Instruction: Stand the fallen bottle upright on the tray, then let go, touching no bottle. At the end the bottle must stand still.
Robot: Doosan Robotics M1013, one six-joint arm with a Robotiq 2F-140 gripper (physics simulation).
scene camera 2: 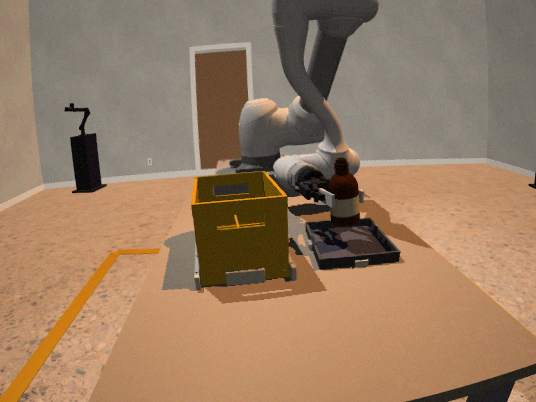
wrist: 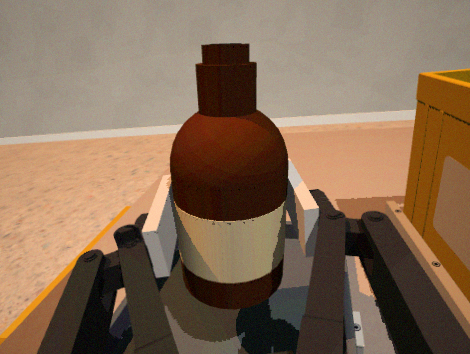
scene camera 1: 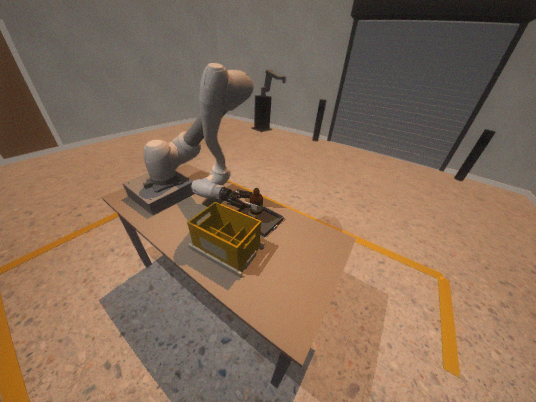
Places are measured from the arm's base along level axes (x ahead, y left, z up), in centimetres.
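Pixels of known places: gripper, fingertip midpoint: [scene camera 2: 348, 199] [scene camera 1: 259, 203]; arm's base, origin of the base link: [scene camera 2: 261, 166] [scene camera 1: 164, 181].
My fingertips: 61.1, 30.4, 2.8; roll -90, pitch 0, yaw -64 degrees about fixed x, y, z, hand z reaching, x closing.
Ahead of a thing's pixels: the offset from my fingertips to its middle, as dx, dy, dz. "spot": to the spot under its first point. Level surfaces: height alone.
The brown bottle @(-1.8, -1.1, +1.8) [scene camera 1: 256, 199] [scene camera 2: 343, 187] [wrist: 229, 160] with a cream label stands upright between the fingers of my gripper [scene camera 1: 255, 204] [scene camera 2: 344, 197] [wrist: 229, 185]. The gripper is shut on the bottle, with its pale pads on both sides at label height. The dark square tray @(spot: +1.6, +7.0, -12.0) [scene camera 1: 269, 216] [scene camera 2: 367, 244] is on the table. The bottle's base is low at the rear part of the tray and overlaps its back rim in scene camera 2. Whether the base touches the tray floor cannot be told.
A yellow crate @(+5.1, -26.0, -3.8) [scene camera 1: 236, 256] [scene camera 2: 240, 245] [wrist: 430, 145] with dividers stands close beside the tray, on the right in the wrist view. The table @(dz -12.6) [scene camera 1: 305, 280] [scene camera 2: 325, 340] carries both. The arm's dark base block [scene camera 1: 160, 196] is at the table's far end.
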